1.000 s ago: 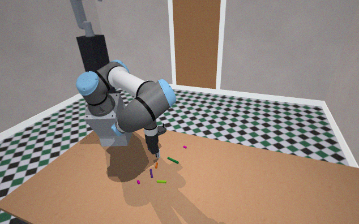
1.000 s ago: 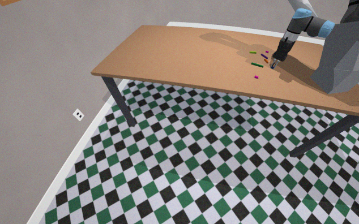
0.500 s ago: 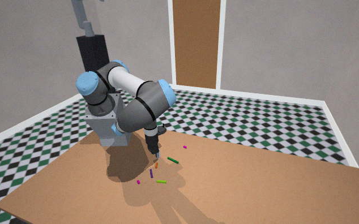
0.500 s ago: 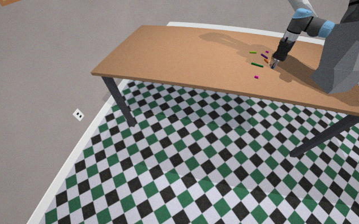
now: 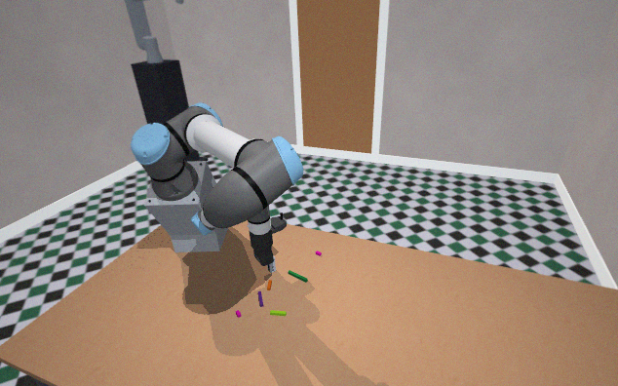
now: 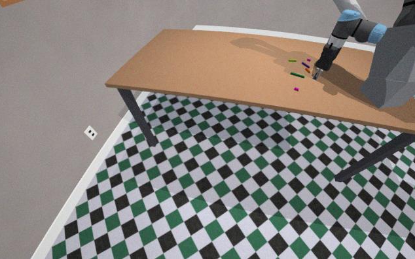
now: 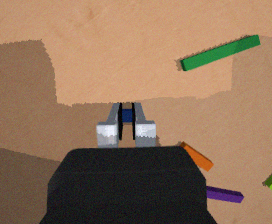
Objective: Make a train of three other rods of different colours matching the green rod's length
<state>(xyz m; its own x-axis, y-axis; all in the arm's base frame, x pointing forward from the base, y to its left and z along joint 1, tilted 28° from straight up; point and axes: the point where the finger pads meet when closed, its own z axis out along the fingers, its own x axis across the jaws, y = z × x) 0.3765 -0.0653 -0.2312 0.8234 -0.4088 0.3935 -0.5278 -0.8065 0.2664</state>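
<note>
Right now the orange rod is 3 cm ahead of my hand, 7 cm to the right of it and 1 cm below it. From my hand the other things lie so: blue rod (1 cm below); purple rod (4 cm ahead, 14 cm to the right, 1 cm below); green rod (10 cm ahead, 1 cm below).
</note>
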